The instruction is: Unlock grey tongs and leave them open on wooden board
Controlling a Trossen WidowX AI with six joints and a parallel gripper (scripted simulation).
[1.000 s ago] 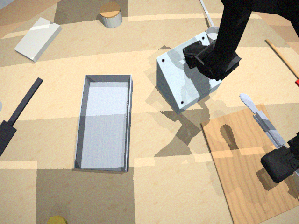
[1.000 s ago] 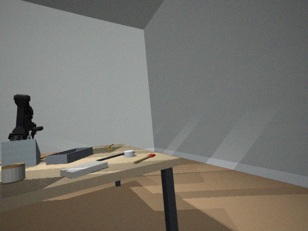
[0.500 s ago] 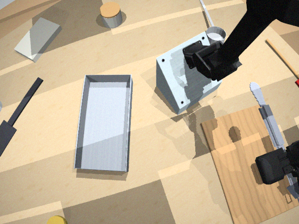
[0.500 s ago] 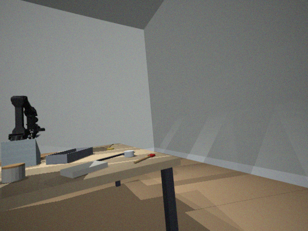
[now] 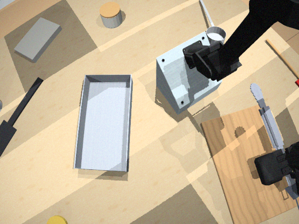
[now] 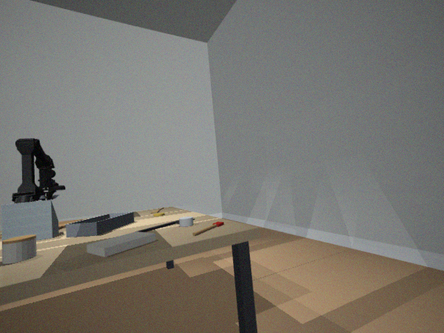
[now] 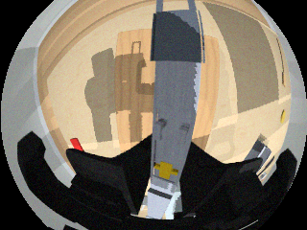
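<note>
The wooden board lies 140 mm below my gripper tip. Round my gripper tip: yellow lock piece 40 mm above; then red-tipped stick 370 mm behind, 160 mm to the right, 150 mm below; then roasting tin 370 mm to the right, 320 mm ahead, 120 mm below.
</note>
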